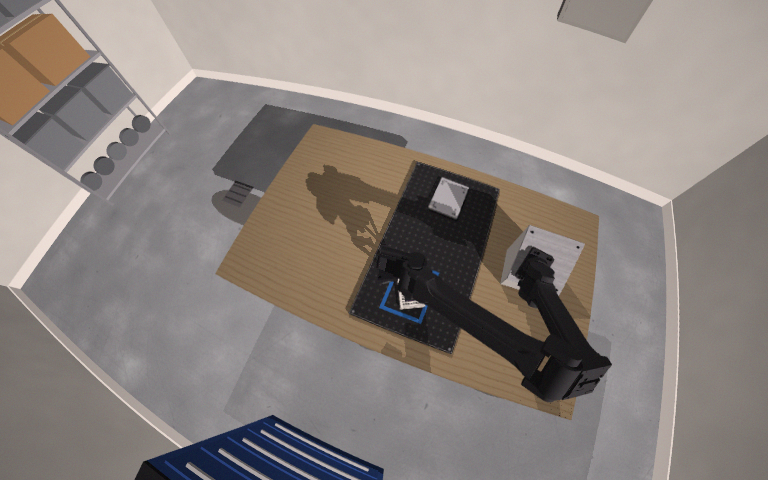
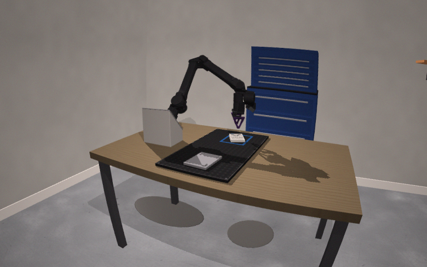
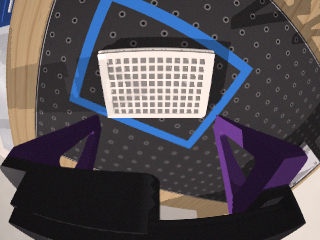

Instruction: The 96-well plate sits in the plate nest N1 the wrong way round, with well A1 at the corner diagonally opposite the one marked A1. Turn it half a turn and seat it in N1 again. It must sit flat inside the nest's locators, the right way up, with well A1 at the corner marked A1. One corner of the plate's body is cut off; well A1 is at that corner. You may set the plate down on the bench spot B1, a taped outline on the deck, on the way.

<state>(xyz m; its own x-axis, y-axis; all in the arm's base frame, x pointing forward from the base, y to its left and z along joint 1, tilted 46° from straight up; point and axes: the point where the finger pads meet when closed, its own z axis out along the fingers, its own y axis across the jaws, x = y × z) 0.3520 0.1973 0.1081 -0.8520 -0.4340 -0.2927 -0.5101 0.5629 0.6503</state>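
My gripper is now 80 mm above the white 96-well plate. The rest, counted from my hand: grey plate nest N1: 410 mm to the right, 80 mm below, 10 mm ahead; then A1 label: 330 mm to the right, 80 mm below, 60 mm ahead.
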